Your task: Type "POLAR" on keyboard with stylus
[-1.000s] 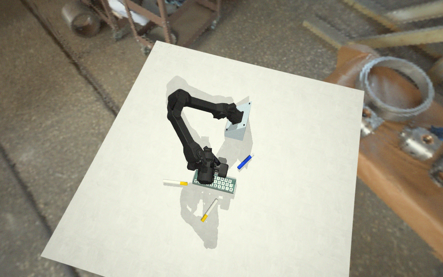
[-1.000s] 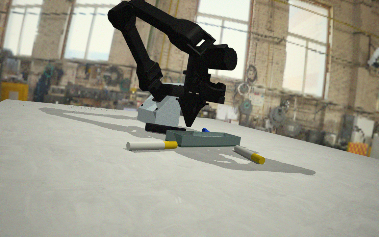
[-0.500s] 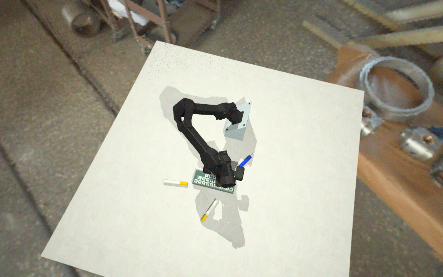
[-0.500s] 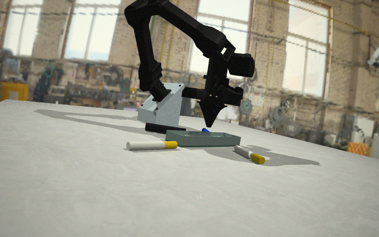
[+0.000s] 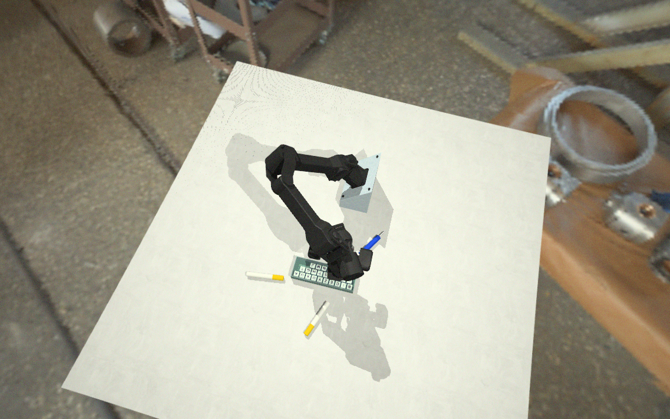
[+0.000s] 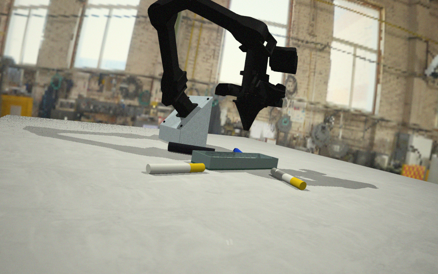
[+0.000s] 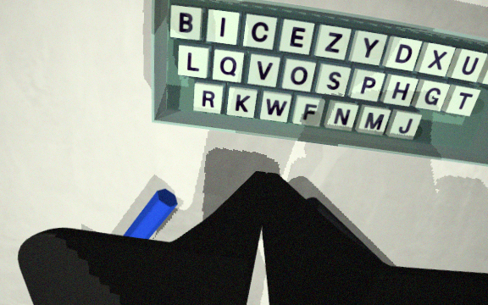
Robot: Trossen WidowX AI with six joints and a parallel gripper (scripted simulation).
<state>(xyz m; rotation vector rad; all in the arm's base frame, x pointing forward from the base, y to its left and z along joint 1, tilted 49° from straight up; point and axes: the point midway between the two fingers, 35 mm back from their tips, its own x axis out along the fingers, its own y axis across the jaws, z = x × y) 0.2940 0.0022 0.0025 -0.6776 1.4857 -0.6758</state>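
The blue stylus is 130 mm behind my gripper tip, 100 mm to the left of it and 70 mm below it. From my gripper tip the other things lie so: grey stylus tip 160 mm behind, 120 mm to the left, 70 mm below; then black bar 100 mm behind, 90 mm to the right, 70 mm below.
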